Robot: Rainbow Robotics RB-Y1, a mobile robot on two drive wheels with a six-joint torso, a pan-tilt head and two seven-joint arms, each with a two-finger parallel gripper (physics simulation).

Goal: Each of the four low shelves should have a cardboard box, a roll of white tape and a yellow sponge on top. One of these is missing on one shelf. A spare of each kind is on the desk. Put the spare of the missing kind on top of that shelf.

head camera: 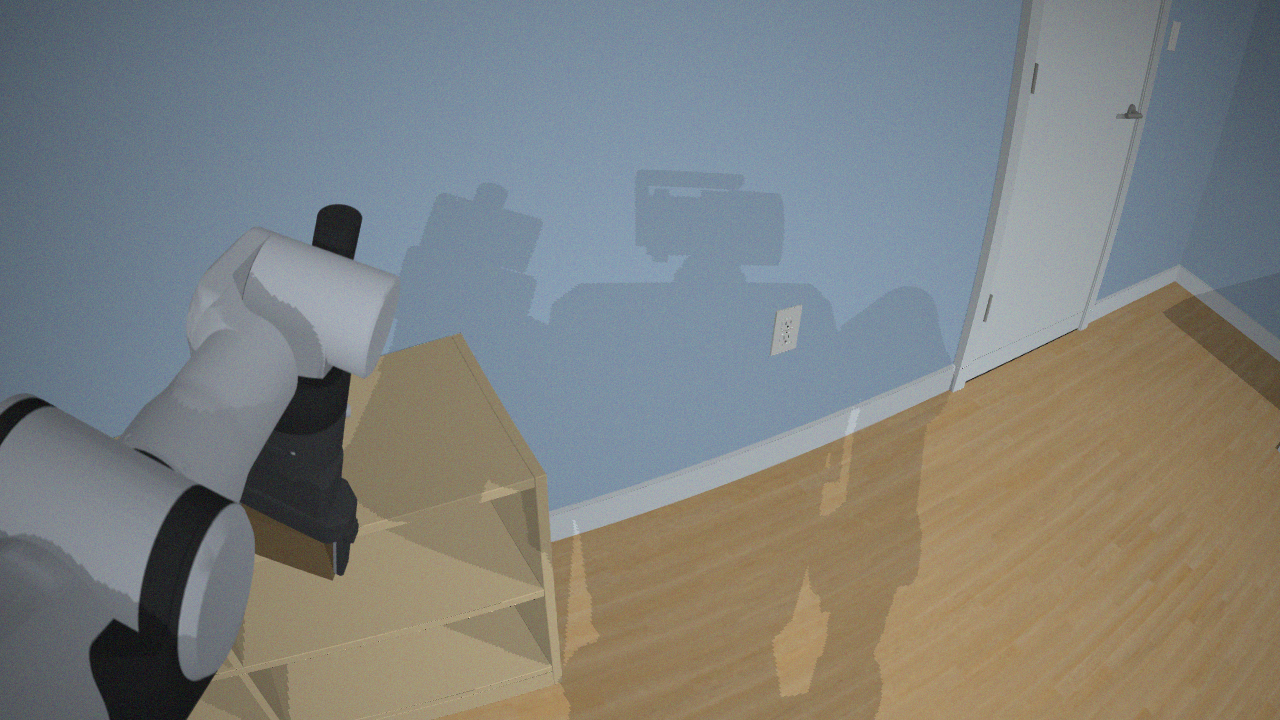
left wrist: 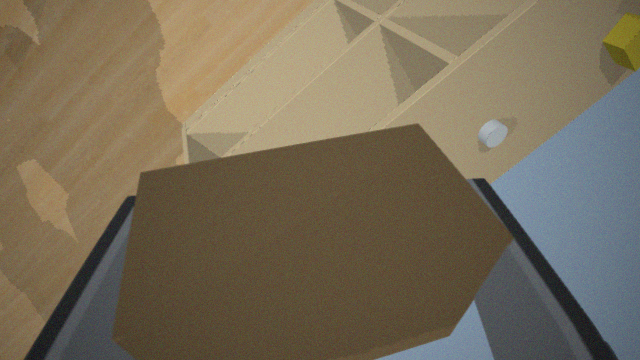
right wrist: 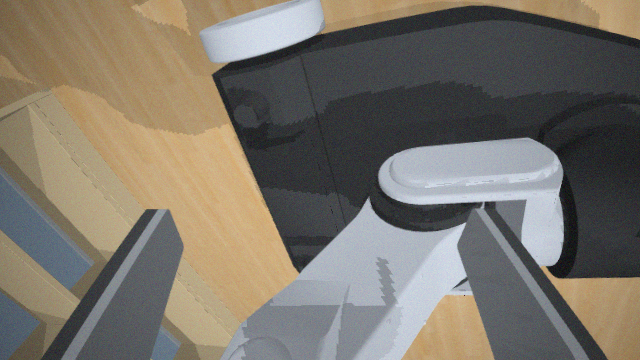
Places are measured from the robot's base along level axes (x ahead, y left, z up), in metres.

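Pixels of known places: left gripper, fingertip midpoint: [head camera: 289, 542] [left wrist: 308, 207]; right gripper, fingertip midpoint: [right wrist: 321, 228].
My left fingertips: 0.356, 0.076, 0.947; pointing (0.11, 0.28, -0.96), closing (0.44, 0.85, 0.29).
For each thing: its middle in the pictures, then the offset to it from my left fingertips, as dx, dy, dz. Level surfaces: height alone.
- brown cardboard box at the middle of its body: [left wrist: 310, 264] [head camera: 294, 523] +0.010, -0.010, +0.012
- white tape at the middle of its body: [left wrist: 492, 133] +0.472, +0.295, -0.325
- yellow sponge at the middle of its body: [left wrist: 631, 42] +0.471, +0.619, -0.314
- outlet at the middle of its body: [head camera: 786, 330] +0.819, -0.996, -0.546
- Wooden floor at its surface level: dz -0.947
My left gripper [left wrist: 308, 207] is shut on a brown cardboard box [head camera: 290, 546] [left wrist: 300, 240], held above a low light-wood shelf [head camera: 438, 429] [left wrist: 530, 75] [right wrist: 75, 150]. In the head camera the left arm and gripper hide the left part of the shelf. In the left wrist view a roll of white tape [left wrist: 493, 133] and a yellow sponge [left wrist: 625, 42] stand apart on the shelf top; the sponge is cut by the picture's right edge. The stretch of shelf top behind the box is hidden. My right gripper [right wrist: 321, 228] is open and empty, low over the robot's own base.
The shelf stands against a blue wall [head camera: 581, 89] with an outlet [head camera: 786, 330]. A white door [head camera: 1065, 179] is at the right. Wooden floor [head camera: 1074, 537] lies right of the shelf. The dark robot base [right wrist: 425, 65] and a white wheel-like part [right wrist: 265, 32] show in the right wrist view.
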